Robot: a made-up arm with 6 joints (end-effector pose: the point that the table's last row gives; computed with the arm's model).
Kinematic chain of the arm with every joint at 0, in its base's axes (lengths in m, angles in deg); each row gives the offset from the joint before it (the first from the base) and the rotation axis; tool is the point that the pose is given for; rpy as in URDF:
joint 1: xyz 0 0 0.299 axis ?
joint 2: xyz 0 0 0 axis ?
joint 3: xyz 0.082 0 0.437 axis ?
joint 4: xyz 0.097 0 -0.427 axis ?
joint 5: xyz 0 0 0 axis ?
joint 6: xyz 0.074 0 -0.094 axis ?
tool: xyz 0 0 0 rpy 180 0 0
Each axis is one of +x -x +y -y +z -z.
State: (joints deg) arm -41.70 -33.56 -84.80 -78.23 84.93 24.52
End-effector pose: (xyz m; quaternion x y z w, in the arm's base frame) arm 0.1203 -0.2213 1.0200 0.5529 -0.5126 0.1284 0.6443
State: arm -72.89 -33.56 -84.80 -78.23 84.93 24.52
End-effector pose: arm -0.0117 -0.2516 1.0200 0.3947 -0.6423 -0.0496 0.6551
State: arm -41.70 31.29 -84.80 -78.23 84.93 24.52
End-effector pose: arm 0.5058 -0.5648 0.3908 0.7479 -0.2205 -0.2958 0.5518
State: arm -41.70 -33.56 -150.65 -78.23 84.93 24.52
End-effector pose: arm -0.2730 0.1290 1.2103 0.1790 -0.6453 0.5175 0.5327
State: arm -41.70 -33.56 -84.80 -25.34 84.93 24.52
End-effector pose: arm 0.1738 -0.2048 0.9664 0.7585 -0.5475 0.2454 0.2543
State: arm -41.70 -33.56 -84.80 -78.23 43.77 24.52
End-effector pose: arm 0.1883 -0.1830 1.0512 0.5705 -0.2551 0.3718 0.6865
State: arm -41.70 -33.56 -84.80 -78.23 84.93 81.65
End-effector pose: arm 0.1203 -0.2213 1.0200 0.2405 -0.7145 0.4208 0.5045
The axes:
joint 1: +z
joint 2: +y
joint 3: +y
joint 4: -z
joint 5: +y
joint 6: -z

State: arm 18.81 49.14 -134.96 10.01 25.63 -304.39
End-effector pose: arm 0.8869 0.2973 0.6056 -0.8023 0.3187 -0.3542 0.3595
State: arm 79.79 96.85 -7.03 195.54 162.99 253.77
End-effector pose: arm 0.0376 0.0602 -0.0273 -0.7903 -0.1219 -0.2410 0.5500
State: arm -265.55 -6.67 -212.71 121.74 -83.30 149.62
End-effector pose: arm 0.1046 -0.2266 0.9968 -0.5299 -0.0917 -0.8106 0.2318
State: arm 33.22 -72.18 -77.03 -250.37 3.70 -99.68
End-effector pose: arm -0.1203 -0.1551 1.0003 -0.2437 -0.0801 -0.8957 0.3631
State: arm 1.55 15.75 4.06 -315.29 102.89 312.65
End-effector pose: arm 0.0524 0.0775 0.2406 -0.5215 0.0756 0.6495 0.5482
